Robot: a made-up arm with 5 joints.
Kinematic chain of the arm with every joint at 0, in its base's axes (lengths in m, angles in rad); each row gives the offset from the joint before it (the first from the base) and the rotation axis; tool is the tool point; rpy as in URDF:
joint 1: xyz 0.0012 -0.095 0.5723 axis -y
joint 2: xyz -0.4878 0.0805 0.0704 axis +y
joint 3: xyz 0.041 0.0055 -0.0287 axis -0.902 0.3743 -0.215
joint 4: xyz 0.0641 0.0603 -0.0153 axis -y
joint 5: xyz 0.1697 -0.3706 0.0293 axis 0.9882 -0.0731 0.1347
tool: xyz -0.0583 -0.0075 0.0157 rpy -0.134 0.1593 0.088
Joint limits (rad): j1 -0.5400..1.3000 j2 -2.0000..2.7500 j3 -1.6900..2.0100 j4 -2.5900..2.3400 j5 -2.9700..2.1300
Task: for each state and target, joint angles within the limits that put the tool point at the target. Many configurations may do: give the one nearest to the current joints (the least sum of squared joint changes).
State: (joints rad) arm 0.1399 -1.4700 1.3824 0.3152 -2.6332
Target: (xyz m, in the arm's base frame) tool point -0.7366 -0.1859 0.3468
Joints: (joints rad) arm 0.5919 -1.8367 1.2870 0.2125 -2.7049
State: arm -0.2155 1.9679 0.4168 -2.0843 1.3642
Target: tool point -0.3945 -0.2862 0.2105
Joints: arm 0.4229 2.7500 1.2712 -1.1394 1.1527
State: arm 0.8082 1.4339 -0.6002 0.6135 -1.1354
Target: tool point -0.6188 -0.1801 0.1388
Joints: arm 0.4048 1.9063 -1.2950 0.3312 -1.1686
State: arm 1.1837 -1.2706 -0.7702 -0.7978 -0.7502
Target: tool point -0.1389 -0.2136 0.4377
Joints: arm 1.3000 -0.8309 -0.4912 -1.2334 -1.1292
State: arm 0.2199 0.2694 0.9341 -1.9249 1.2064
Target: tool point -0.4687 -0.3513 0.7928
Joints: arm -0.1374 -0.4046 0.7586 -1.9089 1.1625
